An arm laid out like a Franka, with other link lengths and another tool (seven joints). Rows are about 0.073 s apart.
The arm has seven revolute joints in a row. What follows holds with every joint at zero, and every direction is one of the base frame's.
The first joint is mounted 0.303 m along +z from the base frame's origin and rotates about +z.
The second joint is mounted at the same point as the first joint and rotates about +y.
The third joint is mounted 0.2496 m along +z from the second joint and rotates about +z.
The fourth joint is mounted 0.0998 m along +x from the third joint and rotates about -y.
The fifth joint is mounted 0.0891 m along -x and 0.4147 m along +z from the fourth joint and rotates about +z.
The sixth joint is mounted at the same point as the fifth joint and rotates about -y.
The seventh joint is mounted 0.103 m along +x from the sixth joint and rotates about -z.
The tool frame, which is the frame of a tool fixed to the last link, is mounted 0.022 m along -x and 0.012 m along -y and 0.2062 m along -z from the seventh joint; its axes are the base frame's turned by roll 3.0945, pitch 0 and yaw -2.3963 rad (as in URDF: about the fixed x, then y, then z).
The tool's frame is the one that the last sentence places.
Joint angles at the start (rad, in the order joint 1, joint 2, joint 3, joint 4, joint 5, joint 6, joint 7):
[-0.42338, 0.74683, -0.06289, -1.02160, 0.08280, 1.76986, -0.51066]
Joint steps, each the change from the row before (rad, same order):
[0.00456, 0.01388, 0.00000, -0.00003, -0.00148, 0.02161, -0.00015]
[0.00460, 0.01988, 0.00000, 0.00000, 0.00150, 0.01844, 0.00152]
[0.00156, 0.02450, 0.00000, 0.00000, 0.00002, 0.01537, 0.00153]
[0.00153, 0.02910, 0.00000, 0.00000, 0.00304, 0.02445, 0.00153]
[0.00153, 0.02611, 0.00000, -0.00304, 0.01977, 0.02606, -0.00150]
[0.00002, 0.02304, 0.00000, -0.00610, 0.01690, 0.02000, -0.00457]
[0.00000, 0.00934, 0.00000, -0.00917, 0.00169, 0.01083, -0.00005]
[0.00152, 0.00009, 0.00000, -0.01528, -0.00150, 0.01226, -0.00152]
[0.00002, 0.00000, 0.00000, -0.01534, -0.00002, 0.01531, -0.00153]
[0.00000, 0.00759, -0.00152, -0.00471, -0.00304, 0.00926, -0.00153]
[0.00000, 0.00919, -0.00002, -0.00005, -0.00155, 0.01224, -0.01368]
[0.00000, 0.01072, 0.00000, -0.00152, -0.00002, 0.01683, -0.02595]
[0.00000, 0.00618, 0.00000, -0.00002, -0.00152, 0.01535, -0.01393]
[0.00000, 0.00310, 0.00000, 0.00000, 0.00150, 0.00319, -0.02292]
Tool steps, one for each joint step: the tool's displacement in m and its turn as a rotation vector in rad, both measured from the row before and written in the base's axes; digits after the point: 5 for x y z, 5 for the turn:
[0.00424, 0.00120, -0.00854, -0.00565, -0.00577, 0.00420]
[0.00322, 0.00239, -0.01343, 0.00088, 0.00121, 0.00208]
[0.00072, 0.00073, -0.01725, 0.00283, 0.00883, -0.00052]
[0.00162, 0.00073, -0.02002, 0.00306, 0.00369, -0.00167]
[0.00236, 0.00337, -0.01941, 0.01657, -0.00498, -0.00408]
[-0.00022, 0.00260, -0.01909, 0.01670, 0.00151, -0.00234]
[-0.00185, 0.00070, -0.01082, 0.00401, 0.00657, -0.00170]
[-0.00133, 0.00100, -0.00670, -0.00040, 0.00358, 0.00202]
[-0.00127, -0.00007, -0.00640, -0.00063, 0.00026, -0.00019]
[-0.00167, -0.00119, -0.00724, -0.00294, 0.00471, 0.00095]
[0.00044, -0.00100, -0.00595, -0.00344, -0.00252, 0.01353]
[0.00076, -0.00119, -0.00748, -0.00320, -0.00518, 0.02487]
[0.00156, -0.00153, -0.00336, -0.00619, -0.00797, 0.01369]
[0.00033, -0.00031, -0.00211, 0.00062, -0.00184, 0.02208]

